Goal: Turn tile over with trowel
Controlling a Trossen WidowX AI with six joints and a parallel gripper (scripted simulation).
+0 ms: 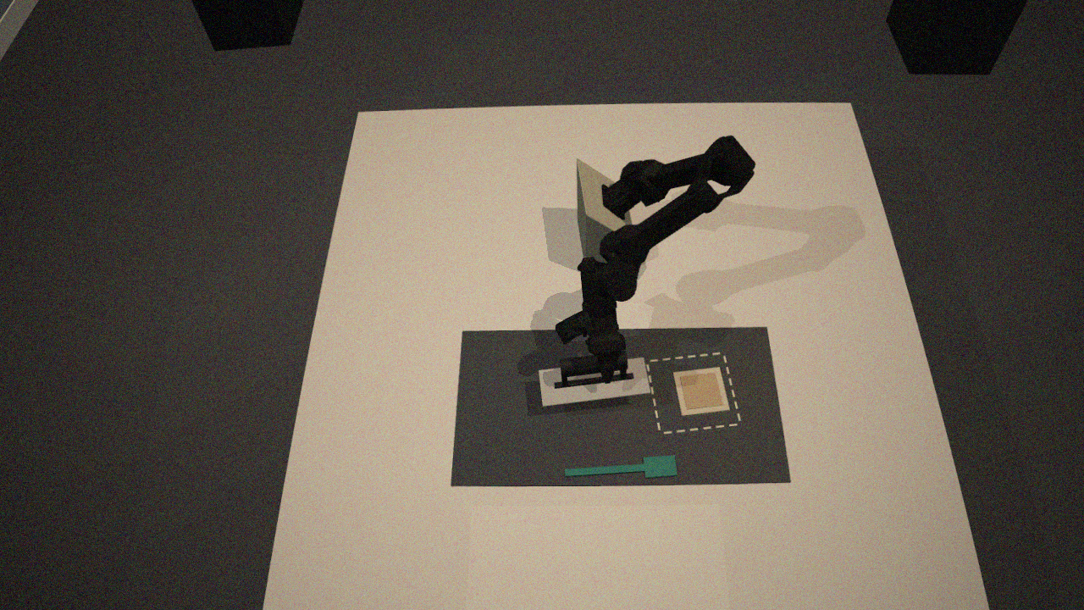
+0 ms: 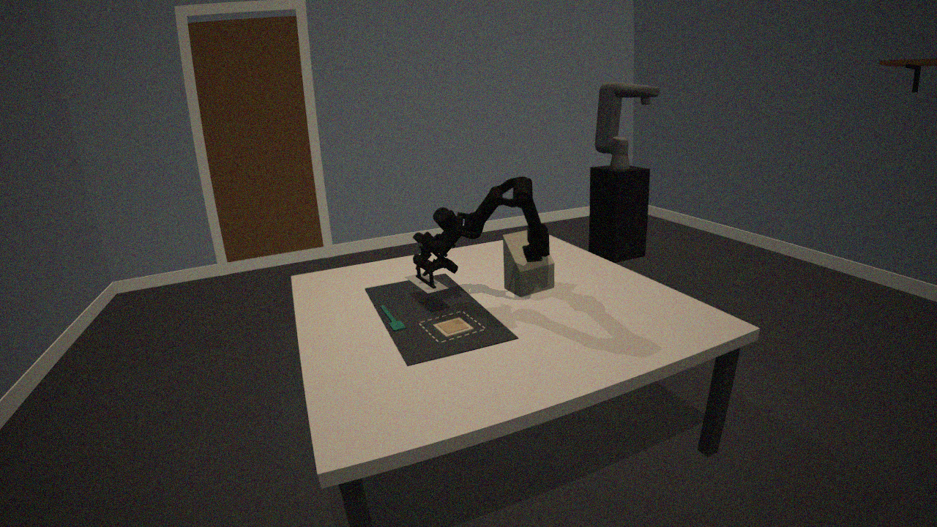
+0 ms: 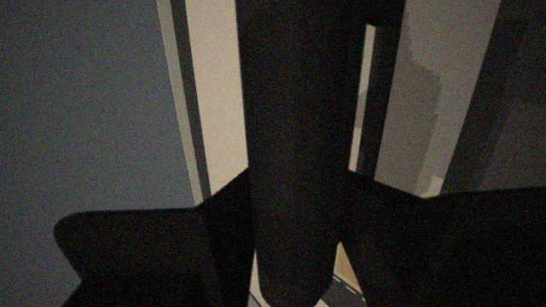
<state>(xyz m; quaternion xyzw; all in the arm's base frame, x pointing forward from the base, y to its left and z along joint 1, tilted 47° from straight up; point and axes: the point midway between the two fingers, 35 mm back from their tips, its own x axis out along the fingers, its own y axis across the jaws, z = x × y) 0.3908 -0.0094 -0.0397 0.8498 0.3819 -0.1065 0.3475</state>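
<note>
Right now the dark mat is 20 mm behind my gripper tip, 30 mm to the left of it and 150 mm below it. Round my gripper tip: tile: 40 mm behind, 190 mm to the left, 130 mm below; then green trowel: 120 mm ahead, 50 mm to the left, 130 mm below.
</note>
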